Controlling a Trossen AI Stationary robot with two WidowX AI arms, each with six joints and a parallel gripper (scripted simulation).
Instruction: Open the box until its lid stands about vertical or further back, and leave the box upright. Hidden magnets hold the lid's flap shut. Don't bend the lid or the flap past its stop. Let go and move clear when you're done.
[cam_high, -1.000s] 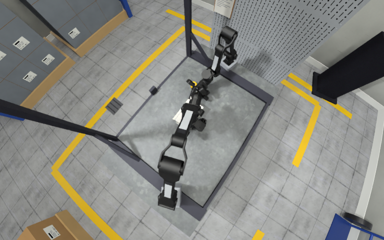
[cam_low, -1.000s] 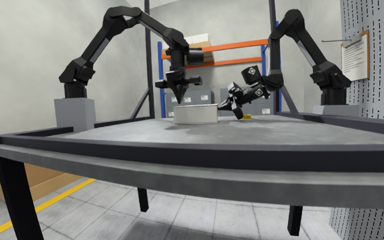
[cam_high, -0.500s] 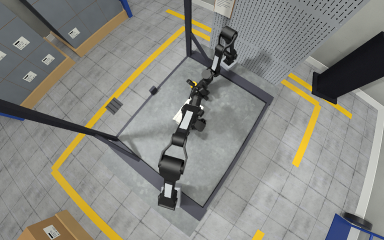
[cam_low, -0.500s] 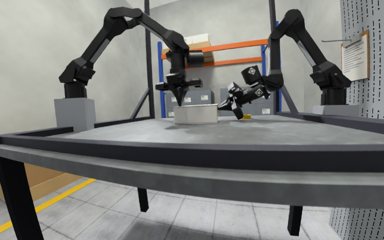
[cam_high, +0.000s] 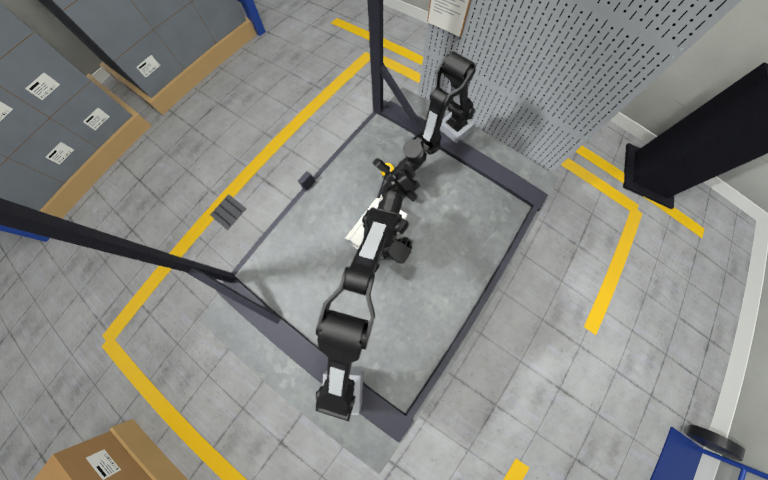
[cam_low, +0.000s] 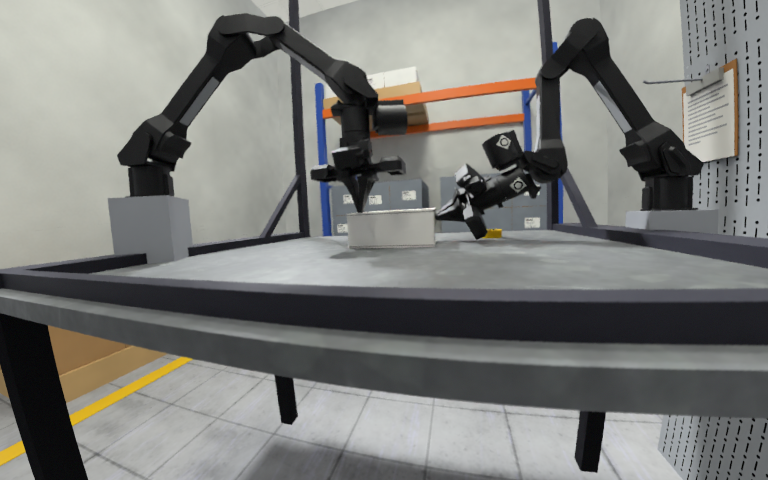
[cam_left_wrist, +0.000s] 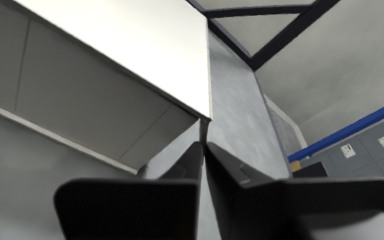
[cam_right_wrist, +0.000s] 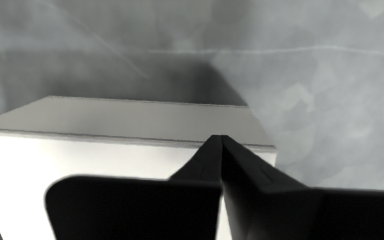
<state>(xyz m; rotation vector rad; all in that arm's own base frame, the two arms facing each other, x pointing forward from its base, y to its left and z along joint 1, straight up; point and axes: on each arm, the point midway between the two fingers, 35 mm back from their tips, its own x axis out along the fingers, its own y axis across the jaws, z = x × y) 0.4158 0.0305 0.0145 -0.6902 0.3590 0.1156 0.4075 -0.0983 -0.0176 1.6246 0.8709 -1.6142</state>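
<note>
Now: left hand 12 cm to the left of the white box and 1 cm above it. The rest, counted from my left hand: small yellow ring: 11 cm to the left, 6 cm below, 4 cm behind.
Now: the white box 70 mm behind my right hand, 70 mm to the left of it and 50 mm below it. Also, from my right hand: small yellow ring: 110 mm behind, 310 mm to the left, 100 mm below.
</note>
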